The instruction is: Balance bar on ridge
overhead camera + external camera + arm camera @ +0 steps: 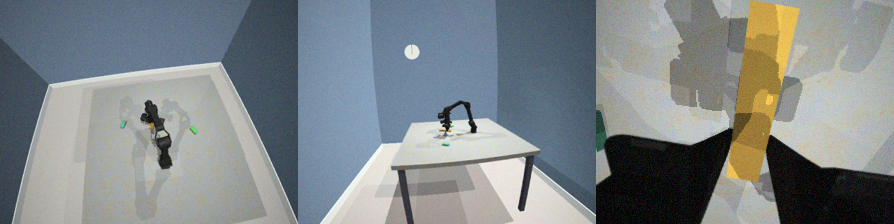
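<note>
Right now my gripper tip is 3 cm short of the yellow bar and 1 cm to the left of it. Round my gripper tip: blue-grey ridge (3 cm ahead, 1 cm to the right, 3 cm below); then teal block (5 cm ahead, 27 cm to the left, 5 cm below).
</note>
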